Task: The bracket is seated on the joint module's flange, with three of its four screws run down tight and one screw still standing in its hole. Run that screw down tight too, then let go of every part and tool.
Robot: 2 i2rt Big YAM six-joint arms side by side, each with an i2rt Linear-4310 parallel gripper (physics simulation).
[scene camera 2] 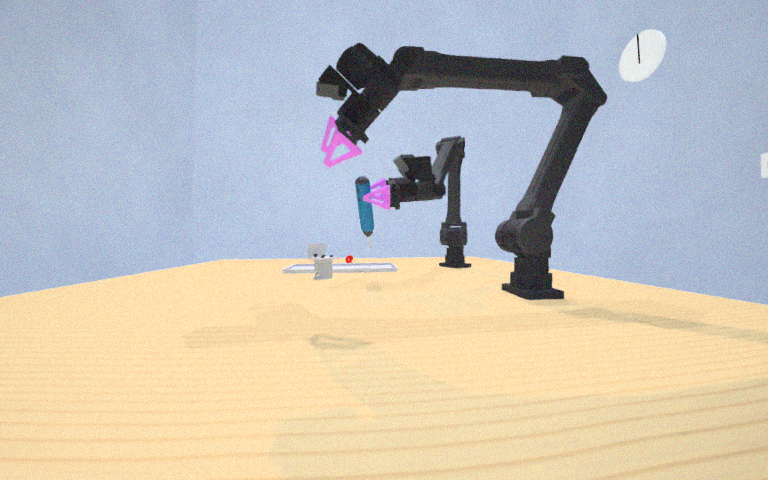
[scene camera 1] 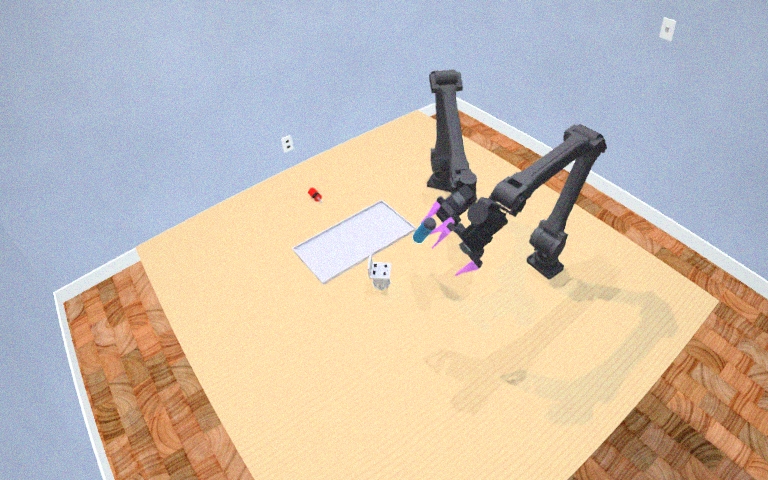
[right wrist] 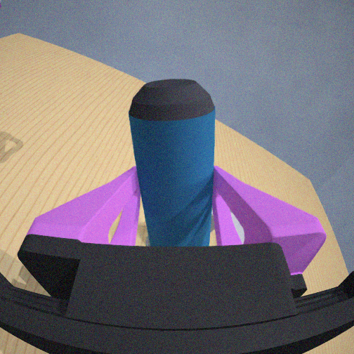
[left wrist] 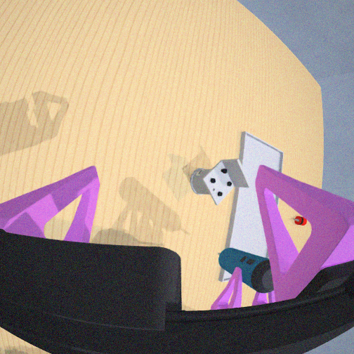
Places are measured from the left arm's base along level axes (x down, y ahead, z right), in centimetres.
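Where they show: left gripper, fingertip midpoint: (scene camera 2: 324,157) (scene camera 1: 443,261); right gripper, fingertip midpoint: (scene camera 2: 362,195) (scene camera 1: 425,228); left arm's base, origin of the base link: (scene camera 2: 530,293) (scene camera 1: 544,264); right arm's base, origin of the base link: (scene camera 2: 454,266) (scene camera 1: 442,183).
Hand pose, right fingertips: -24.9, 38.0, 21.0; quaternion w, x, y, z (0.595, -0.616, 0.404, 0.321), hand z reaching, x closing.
Things, the pixels of their top centre, and the offset from my right fingertips, as dx, dy, dz.
- grey joint module, middle of its top: (scene camera 2: 323,258) (scene camera 1: 380,270) +18.5, +12.6, +8.8
- shallow pale tray, middle of its top: (scene camera 1: 354,237) (scene camera 2: 342,265) +23.3, +8.9, +32.2
- black part, middle of its top: (scene camera 1: 316,193) (scene camera 2: 348,255) +21.5, +8.2, +62.5
The white bracket (scene camera 1: 380,270) (scene camera 2: 316,249) (left wrist: 221,181) sits on the grey joint module (scene camera 1: 381,284) (scene camera 2: 323,270) (left wrist: 198,181), which stands on the table. Several dark screw heads show on its top plate; which one stands higher I cannot tell. My right gripper (scene camera 1: 427,226) (scene camera 2: 365,198) (right wrist: 175,175) is shut on the blue power screwdriver (scene camera 1: 421,233) (scene camera 2: 367,217) (left wrist: 245,265) (right wrist: 174,140). It holds it slightly tilted, bit down, in the air, right of and above the bracket in scene camera 2. My left gripper (scene camera 1: 445,260) (scene camera 2: 326,158) (left wrist: 177,174) is open and empty, high above the table.
A shallow pale tray (scene camera 1: 351,240) (scene camera 2: 368,267) (left wrist: 250,220) lies beside the joint module. A small red and black part (scene camera 1: 314,194) (scene camera 2: 348,258) (left wrist: 300,220) lies beyond it. In scene camera 2 the left arm reaches above the right gripper.
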